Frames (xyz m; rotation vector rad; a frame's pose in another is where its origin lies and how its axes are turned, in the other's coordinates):
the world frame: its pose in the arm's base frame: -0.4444 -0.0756 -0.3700 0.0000 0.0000 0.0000
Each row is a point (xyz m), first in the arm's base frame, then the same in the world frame.
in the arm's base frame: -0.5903 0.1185 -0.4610
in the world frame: -0.1459 0.1941 -0.0910
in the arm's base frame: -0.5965 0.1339 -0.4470
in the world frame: -0.1521 0.2095 -0.0770
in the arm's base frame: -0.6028 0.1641 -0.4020
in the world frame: -0.1584 0.2397 -0.0320
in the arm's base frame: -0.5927 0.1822 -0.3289
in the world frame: -0.1483 0.2578 0.0411
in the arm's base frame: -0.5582 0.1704 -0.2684
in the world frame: -0.1138 0.2460 0.1016
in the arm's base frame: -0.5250 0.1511 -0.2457
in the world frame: -0.0806 0.2267 0.1243
